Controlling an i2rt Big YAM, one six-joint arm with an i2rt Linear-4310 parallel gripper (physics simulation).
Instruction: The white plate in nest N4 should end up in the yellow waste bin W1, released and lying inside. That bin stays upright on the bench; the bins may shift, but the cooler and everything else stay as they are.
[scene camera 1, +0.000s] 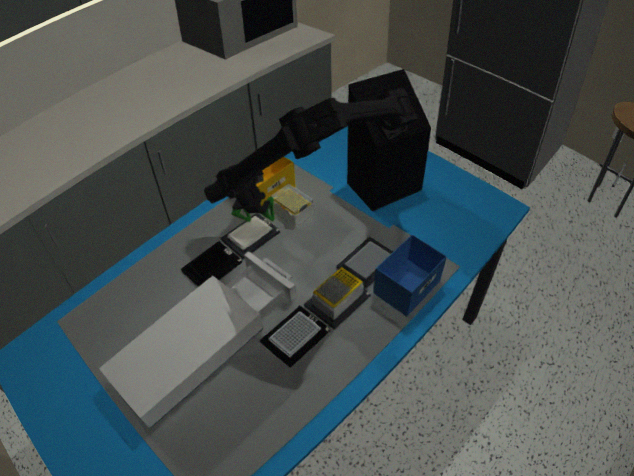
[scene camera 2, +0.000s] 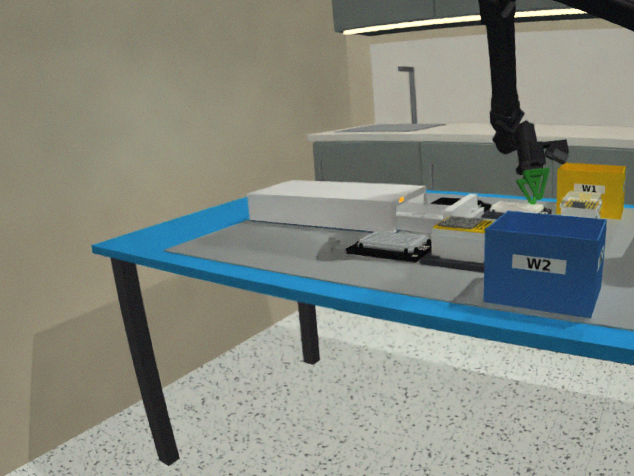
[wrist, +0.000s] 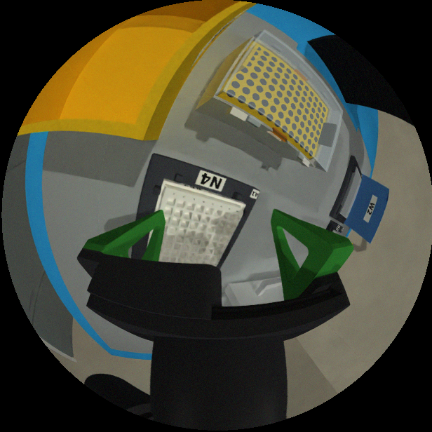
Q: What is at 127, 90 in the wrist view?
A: A yellow waste bin W1.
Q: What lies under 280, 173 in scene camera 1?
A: A yellow waste bin W1.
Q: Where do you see the gripper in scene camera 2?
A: At 536, 202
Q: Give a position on a blue bin W2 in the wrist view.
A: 368, 207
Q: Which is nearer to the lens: the black plate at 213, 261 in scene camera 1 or the yellow-topped tip box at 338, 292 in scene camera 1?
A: The yellow-topped tip box.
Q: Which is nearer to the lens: the long white device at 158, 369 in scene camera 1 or the black plate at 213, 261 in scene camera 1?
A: The long white device.
